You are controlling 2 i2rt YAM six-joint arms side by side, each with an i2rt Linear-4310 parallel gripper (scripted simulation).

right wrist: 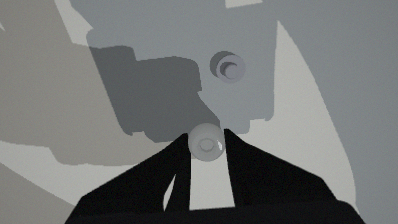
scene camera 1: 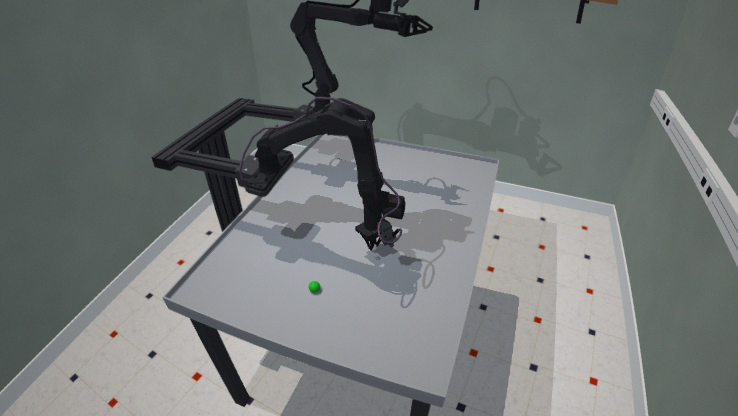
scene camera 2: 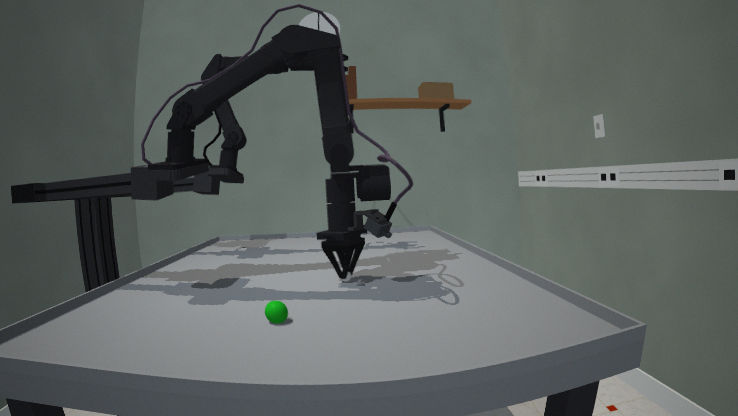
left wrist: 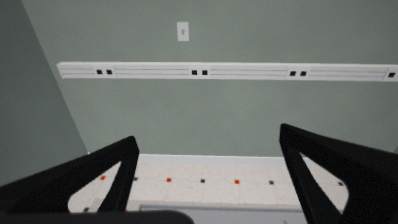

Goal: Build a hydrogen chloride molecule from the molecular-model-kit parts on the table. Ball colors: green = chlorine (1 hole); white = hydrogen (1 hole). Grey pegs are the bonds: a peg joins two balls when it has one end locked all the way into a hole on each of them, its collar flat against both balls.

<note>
The pictures show: my left gripper, my right gripper and a white ball.
My right gripper also shows in the right wrist view.
</note>
